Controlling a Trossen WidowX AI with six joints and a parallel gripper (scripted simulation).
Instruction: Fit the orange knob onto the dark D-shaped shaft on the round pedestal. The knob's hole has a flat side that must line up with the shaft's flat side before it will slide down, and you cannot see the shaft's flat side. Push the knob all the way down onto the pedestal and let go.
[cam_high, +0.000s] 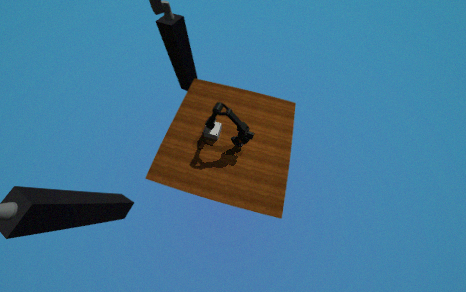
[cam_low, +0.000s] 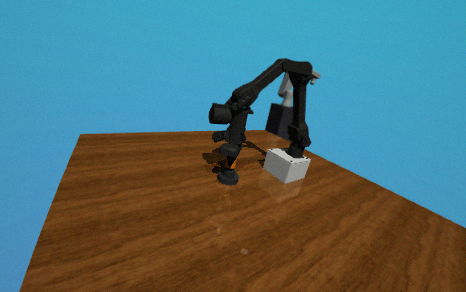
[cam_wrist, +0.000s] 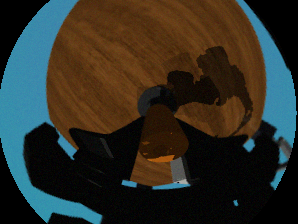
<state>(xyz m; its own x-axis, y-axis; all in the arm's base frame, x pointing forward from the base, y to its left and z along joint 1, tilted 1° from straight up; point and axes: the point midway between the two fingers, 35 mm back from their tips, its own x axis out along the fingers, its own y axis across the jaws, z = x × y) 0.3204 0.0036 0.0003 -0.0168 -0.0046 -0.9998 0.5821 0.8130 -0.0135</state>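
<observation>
Now: gripper tip 2 cm below the orange knob. Round my gripper tip: round dark pedestal (4 cm below).
</observation>
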